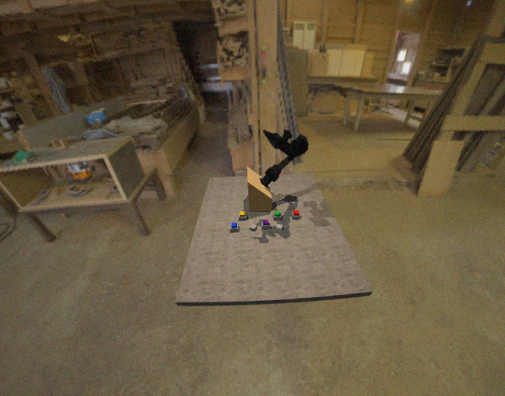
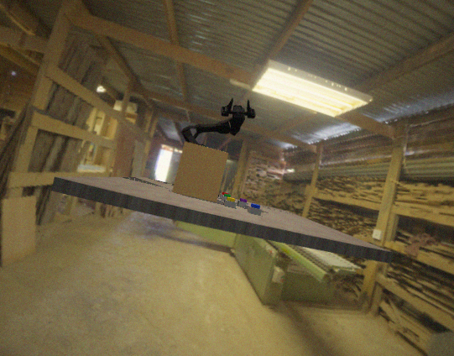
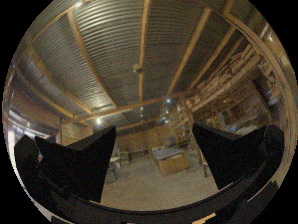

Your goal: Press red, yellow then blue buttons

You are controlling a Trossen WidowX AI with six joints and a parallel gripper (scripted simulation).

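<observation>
Right now the red button is 90 mm ahead of my gripper tip, 190 mm to the left of it and 510 mm below it. Also, from my gripper tip: green button (70 mm ahead, 70 mm to the left, 510 mm below); yellow button (30 mm ahead, 150 mm to the right, 510 mm below); purple button (140 mm ahead, 20 mm to the right, 510 mm below).
</observation>
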